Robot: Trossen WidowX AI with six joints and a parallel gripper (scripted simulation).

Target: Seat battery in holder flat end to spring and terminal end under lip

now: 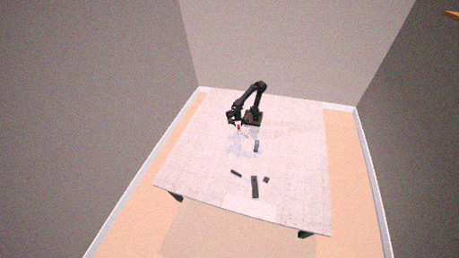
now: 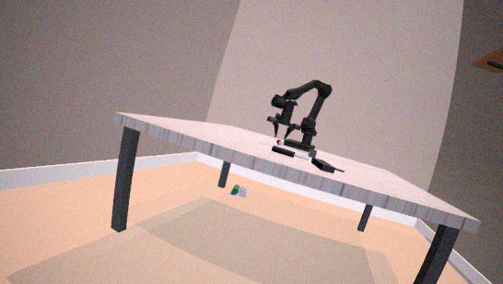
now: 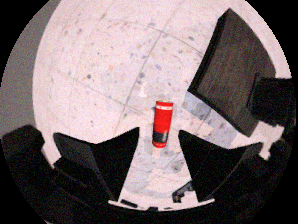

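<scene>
My gripper tip is now 2 cm above the battery.
</scene>
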